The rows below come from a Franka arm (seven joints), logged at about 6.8 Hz.
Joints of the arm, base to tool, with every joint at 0 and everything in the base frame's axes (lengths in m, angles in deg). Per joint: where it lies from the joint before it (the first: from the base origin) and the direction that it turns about. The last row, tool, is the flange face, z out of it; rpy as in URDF.
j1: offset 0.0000 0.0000 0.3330 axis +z
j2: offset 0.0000 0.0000 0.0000 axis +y
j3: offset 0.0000 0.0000 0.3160 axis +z
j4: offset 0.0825 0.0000 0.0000 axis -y
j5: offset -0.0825 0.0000 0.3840 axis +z
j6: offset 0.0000 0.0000 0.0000 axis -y
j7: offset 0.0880 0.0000 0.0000 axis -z
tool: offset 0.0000 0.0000 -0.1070 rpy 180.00 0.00 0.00
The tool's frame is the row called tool.
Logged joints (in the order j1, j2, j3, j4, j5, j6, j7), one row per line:
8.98 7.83 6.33 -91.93 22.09 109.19 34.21
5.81 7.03 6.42 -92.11 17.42 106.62 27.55
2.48 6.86 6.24 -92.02 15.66 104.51 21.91
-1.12 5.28 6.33 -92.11 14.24 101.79 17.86
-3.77 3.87 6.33 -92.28 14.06 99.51 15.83
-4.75 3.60 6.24 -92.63 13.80 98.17 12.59
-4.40 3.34 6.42 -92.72 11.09 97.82 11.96
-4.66 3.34 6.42 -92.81 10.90 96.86 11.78
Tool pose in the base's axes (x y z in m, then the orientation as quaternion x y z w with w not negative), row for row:
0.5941 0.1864 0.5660 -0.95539 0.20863 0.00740 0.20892
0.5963 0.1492 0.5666 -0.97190 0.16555 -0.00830 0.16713
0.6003 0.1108 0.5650 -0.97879 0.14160 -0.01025 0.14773
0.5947 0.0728 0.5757 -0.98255 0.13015 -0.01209 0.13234
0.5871 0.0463 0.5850 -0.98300 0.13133 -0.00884 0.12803
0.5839 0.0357 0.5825 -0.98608 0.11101 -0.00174 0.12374
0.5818 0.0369 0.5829 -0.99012 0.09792 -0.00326 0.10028
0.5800 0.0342 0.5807 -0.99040 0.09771 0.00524 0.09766
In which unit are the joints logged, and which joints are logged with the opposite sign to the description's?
The joints are logged in degrees. Opposite sign: none.
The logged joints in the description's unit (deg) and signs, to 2 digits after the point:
8.98 7.83 6.33 -91.93 22.09 109.19 34.21
5.81 7.03 6.42 -92.11 17.42 106.62 27.55
2.48 6.86 6.24 -92.02 15.66 104.51 21.91
-1.12 5.28 6.33 -92.11 14.24 101.79 17.86
-3.77 3.87 6.33 -92.28 14.06 99.51 15.83
-4.75 3.60 6.24 -92.63 13.80 98.17 12.59
-4.40 3.34 6.42 -92.72 11.09 97.82 11.96
-4.66 3.34 6.42 -92.81 10.90 96.86 11.78

